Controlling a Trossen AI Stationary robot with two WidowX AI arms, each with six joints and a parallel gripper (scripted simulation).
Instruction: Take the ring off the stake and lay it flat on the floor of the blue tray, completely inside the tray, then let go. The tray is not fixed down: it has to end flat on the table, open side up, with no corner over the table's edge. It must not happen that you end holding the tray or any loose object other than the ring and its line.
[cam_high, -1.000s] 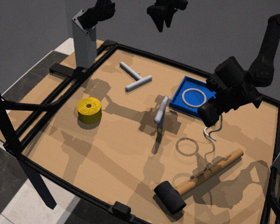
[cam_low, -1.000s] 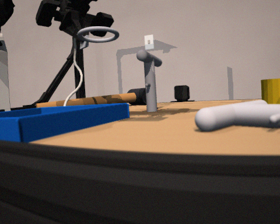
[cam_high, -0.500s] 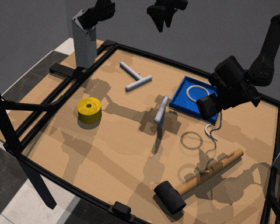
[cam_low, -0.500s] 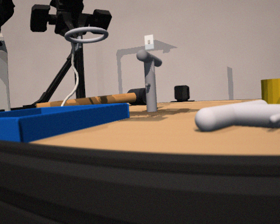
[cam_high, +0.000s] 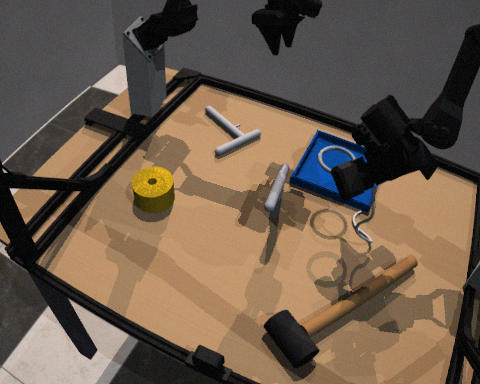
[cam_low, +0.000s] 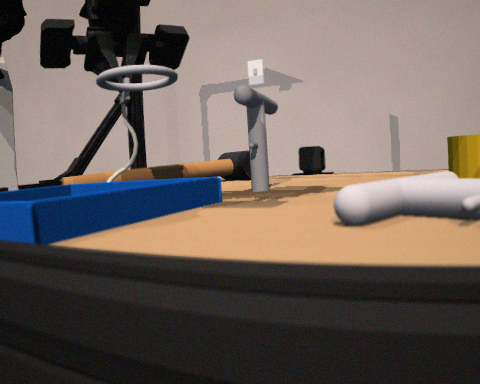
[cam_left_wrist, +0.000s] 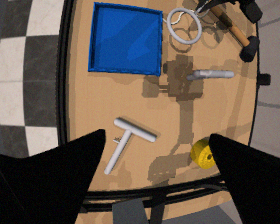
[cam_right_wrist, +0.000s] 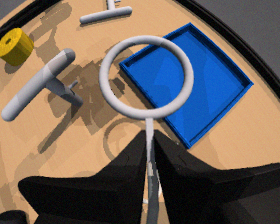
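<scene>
Right now my right hand is 14 cm short of the blue tray, 14 cm above it and 8 cm to the right of it. From my right hand the other things lie so: yellow cylinder: 38 cm to the left, 19 cm behind, 13 cm below; then grey t-shaped piece: 36 cm to the left, 14 cm below, 9 cm ahead.
</scene>
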